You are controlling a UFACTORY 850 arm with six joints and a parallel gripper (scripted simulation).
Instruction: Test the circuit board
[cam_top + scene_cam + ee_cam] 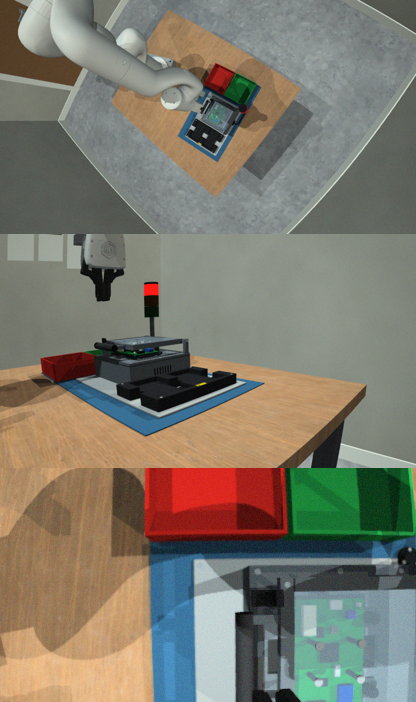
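Now: hand 130 mm above the black hook, 60 mm to the right of it and 10 mm short of it. Also, from my hand: see-through lid (130 mm below, 90 mm ahead, 10 mm to the left); then green circuit board (150 mm below, 80 mm ahead, 10 mm to the left); then red bin (200 mm to the left, 200 mm below, 40 mm behind).
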